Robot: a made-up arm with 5 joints.
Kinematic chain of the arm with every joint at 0, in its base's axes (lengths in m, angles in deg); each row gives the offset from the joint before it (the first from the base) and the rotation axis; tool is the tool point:
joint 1: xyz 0 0 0.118 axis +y
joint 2: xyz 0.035 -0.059 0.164 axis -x
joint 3: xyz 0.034 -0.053 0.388 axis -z
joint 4: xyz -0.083 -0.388 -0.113 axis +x
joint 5: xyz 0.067 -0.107 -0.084 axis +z
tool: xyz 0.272 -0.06 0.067
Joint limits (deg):
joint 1: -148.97..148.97
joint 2: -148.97..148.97
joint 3: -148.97..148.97
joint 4: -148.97..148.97
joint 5: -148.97..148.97
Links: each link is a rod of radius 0.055 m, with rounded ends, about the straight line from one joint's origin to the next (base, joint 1, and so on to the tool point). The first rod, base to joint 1, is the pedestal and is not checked.
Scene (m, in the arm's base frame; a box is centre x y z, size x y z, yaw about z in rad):
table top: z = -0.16
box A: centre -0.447 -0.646 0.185 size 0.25 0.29 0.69 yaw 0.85
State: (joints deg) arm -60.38 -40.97 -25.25 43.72 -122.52
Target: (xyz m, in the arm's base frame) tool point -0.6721 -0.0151 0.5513
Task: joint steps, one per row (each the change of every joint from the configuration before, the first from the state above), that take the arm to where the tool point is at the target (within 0.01 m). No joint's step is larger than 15 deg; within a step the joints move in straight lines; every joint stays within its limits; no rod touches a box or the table.
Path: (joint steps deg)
1: 12.91 7.58 2.57 -8.21 -4.48
2: 12.91 7.58 2.57 -8.21 -4.47
3: 12.92 7.58 2.58 -8.21 -4.48
4: 12.91 7.58 2.57 -8.21 -4.48
5: 12.91 7.58 2.57 -8.21 -4.48
6: -9.50 14.30 -0.56 7.15 -0.67
7: -9.50 14.31 -0.57 7.14 -0.68
8: -9.49 14.31 -0.56 7.15 -0.68
9: -9.50 14.30 -0.56 7.15 -0.68
10: -9.50 14.31 -0.56 7.14 -0.67
11: -9.50 14.30 -0.57 7.15 -0.68

